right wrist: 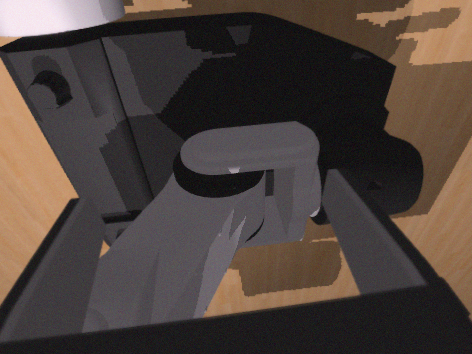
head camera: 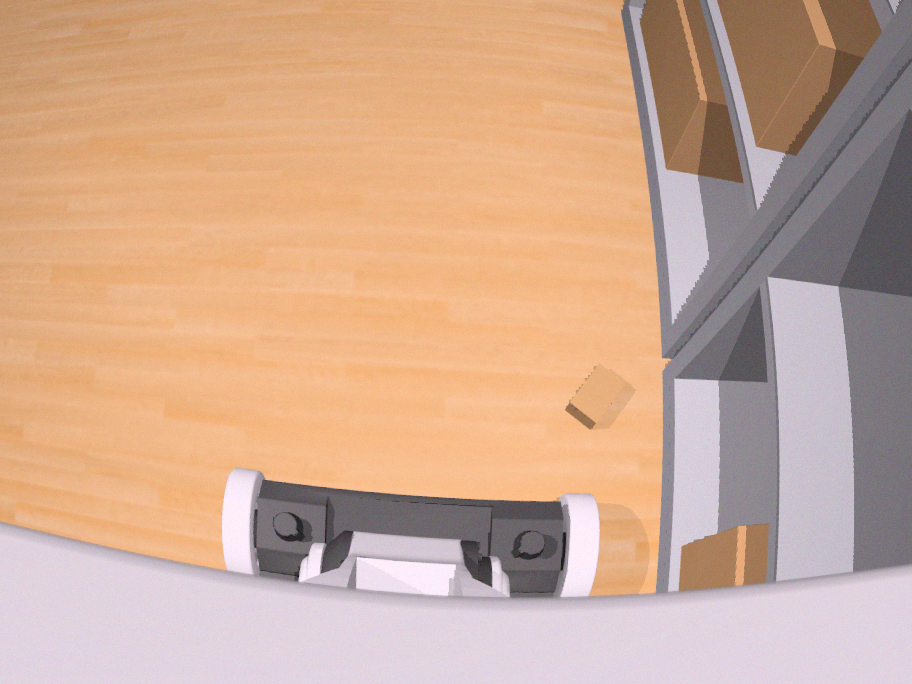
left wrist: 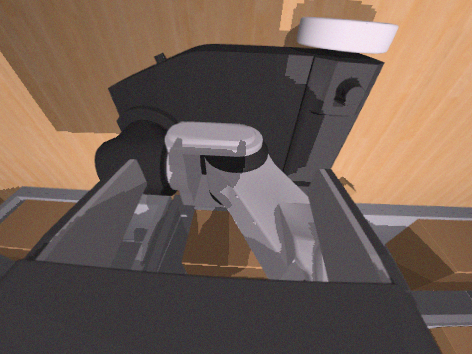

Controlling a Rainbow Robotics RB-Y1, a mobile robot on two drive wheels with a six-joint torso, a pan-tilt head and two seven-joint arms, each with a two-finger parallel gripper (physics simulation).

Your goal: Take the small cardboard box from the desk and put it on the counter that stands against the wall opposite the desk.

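Frame: origin at the robot's base, x left, y down, z back, level; millimetres.
Seen in the pictures: left gripper, between the fingertips: (left wrist: pixel 226 175); right gripper, between the fingertips: (right wrist: pixel 213 198).
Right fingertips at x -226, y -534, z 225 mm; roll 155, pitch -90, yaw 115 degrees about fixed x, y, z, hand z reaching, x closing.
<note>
Offsets run from my right fingertips to a thing's middle. "*": to the spot under its first point. Level surfaces: height alone.
A small cardboard box {dz -512, dx -83, dy +509 mm} (head camera: pixel 598 397) lies on the wooden floor in the head view, right of the middle, close to the grey shelf unit and ahead of my base. Neither a desk nor a counter can be made out in these views. My left gripper (left wrist: pixel 226 175) is open with nothing between its fingers; it hangs above my base. My right gripper (right wrist: pixel 213 198) is open and empty, also above my base. Neither gripper shows in the head view, and both are well apart from the small box.
A grey shelf unit (head camera: pixel 668 456) runs along the right side of the head view, close to my right wheel (head camera: pixel 580 544). Large cardboard boxes {* dz -1050, dx -238, dy +283 mm} (head camera: pixel 681 95) (left wrist: pixel 445 245) stand on its shelves. Wooden floor {dy +535 mm} (head camera: pixel 294 220) stretches ahead and to the left.
</note>
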